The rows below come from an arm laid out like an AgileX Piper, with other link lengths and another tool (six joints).
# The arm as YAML. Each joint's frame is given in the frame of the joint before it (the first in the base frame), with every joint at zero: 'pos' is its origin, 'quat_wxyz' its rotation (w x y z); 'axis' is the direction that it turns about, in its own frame. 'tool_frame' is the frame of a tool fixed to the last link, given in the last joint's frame.
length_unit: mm
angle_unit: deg
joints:
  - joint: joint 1
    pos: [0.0, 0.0, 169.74]
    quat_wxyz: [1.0, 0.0, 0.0, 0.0]
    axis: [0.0, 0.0, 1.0]
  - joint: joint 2
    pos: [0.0, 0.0, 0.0]
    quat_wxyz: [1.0, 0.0, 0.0, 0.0]
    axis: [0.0, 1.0, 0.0]
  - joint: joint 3
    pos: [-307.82, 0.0, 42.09]
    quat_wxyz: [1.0, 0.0, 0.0, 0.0]
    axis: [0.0, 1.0, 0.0]
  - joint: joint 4
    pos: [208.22, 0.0, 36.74]
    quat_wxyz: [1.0, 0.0, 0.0, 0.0]
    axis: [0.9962, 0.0, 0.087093]
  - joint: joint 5
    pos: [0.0, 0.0, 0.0]
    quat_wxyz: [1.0, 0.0, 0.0, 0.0]
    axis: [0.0, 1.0, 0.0]
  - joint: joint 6
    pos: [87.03, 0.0, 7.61]
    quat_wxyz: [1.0, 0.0, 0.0, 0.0]
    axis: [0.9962, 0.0, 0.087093]
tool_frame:
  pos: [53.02, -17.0, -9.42]
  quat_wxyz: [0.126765, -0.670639, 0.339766, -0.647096]
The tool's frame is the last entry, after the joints.
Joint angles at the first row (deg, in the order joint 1, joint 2, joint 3, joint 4, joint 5, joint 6):
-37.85, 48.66, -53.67, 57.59, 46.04, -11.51
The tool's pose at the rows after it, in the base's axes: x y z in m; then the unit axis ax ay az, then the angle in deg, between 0 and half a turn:
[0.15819 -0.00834 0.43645 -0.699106 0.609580 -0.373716 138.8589]
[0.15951 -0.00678 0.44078 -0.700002 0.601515 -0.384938 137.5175]
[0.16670 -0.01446 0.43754 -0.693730 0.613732 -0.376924 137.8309]
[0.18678 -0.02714 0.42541 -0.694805 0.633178 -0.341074 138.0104]
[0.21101 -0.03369 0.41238 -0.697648 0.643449 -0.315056 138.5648]
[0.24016 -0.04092 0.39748 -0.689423 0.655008 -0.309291 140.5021]
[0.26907 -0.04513 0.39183 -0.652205 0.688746 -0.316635 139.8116]
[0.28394 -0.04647 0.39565 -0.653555 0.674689 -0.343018 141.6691]
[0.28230 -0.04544 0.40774 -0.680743 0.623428 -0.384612 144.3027]
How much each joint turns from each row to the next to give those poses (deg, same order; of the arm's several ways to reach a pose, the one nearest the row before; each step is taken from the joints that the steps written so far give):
0.00, 0.00, 0.00, 8.12, 1.57, -6.02
0.01, 0.00, 0.00, 2.65, -0.15, -2.17
-0.01, 1.79, 0.00, 0.01, -1.12, 0.00
1.78, 5.06, 0.00, 0.00, -1.89, 0.00
5.24, 5.12, 0.00, -0.16, -5.37, -0.14
5.98, 5.55, 0.00, 0.89, -8.73, -1.65
5.84, 4.73, -0.92, 5.07, -10.82, -0.84
2.78, 2.29, -2.17, 0.78, -4.29, -3.33
0.15, -0.86, -1.41, 0.01, 1.11, -7.26

